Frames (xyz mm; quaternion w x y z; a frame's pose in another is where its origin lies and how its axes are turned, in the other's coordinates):
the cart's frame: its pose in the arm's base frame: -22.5 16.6 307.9 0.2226 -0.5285 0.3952 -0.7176
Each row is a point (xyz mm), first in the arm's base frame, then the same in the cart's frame.
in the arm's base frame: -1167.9 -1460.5 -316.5
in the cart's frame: 1117.2 1482.9 -660.6
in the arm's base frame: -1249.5 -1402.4 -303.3
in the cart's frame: 1110.0 1446.2 -754.4
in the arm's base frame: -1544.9 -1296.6 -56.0
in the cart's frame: 1277.2 1214.5 -1033.7
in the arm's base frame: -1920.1 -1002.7 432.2
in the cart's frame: 1473.3 686.6 -1418.9
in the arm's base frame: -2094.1 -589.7 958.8
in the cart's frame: 1535.2 38.0 -1650.6
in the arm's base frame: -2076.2 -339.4 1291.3
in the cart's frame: 1538.3 -377.9 -1674.1
